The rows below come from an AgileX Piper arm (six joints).
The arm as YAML. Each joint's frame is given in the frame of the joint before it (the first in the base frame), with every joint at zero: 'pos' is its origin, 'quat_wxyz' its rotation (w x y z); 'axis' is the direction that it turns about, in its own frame. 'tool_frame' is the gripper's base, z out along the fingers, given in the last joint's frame.
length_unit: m
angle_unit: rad
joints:
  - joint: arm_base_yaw
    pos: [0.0, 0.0, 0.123]
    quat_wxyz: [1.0, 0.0, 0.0, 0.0]
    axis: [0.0, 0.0, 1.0]
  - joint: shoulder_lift
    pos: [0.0, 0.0, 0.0]
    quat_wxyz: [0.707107, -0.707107, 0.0, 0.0]
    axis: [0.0, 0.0, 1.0]
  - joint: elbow
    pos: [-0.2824, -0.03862, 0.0]
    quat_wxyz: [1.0, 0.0, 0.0, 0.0]
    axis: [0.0, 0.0, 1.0]
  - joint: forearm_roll
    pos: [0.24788, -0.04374, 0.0]
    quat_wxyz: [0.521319, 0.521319, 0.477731, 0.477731]
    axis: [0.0, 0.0, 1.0]
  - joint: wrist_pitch
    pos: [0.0, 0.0, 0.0]
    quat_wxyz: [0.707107, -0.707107, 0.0, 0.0]
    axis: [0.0, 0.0, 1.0]
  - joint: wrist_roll
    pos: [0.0, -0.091, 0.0]
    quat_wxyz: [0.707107, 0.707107, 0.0, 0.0]
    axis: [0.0, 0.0, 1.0]
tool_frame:
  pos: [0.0, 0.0, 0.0]
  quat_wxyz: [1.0, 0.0, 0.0, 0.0]
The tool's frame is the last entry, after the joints.
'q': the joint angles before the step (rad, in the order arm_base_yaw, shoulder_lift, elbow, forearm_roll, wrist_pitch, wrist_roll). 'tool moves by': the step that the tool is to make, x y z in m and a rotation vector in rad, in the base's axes. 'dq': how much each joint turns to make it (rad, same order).
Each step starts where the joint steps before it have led.
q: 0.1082, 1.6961, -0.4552, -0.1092, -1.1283, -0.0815
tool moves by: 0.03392, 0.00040, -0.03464, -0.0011, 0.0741, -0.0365
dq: 0.0000, 0.1929, -0.1151, 0.0399, -0.0034, -0.0082
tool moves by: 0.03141, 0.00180, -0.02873, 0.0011, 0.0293, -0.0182
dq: 0.0000, 0.1586, -0.1272, 0.0195, -0.0023, -0.0021
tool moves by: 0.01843, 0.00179, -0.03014, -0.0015, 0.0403, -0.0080
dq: 0.0017, 0.1280, -0.0879, 0.0101, 0.0001, 0.0000
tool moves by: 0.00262, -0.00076, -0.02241, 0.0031, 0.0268, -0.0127
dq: 0.0000, 0.0782, -0.0240, 0.0129, -0.0280, 0.0021
